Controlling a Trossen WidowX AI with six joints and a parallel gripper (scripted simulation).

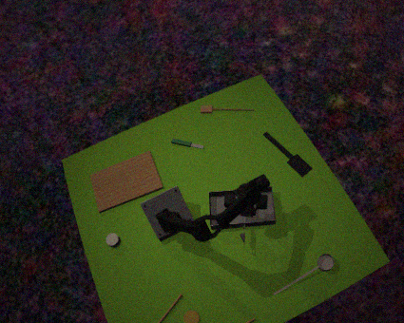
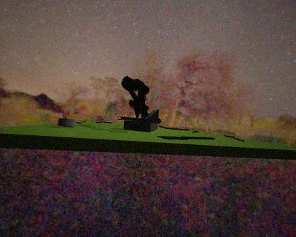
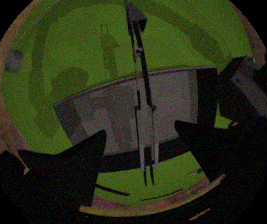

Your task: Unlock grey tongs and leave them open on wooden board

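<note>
Now: the roasting tin 1 cm behind my gripper tip, 3 cm to the left of it and 5 cm below it. From my gripper tip the other things lie so: black spatula (37 cm ahead, 14 cm to the left, 8 cm below); then wooden board (42 cm behind, 50 cm to the left, 7 cm below); then green-handled tool (2 cm behind, 50 cm to the left, 7 cm below).
</note>
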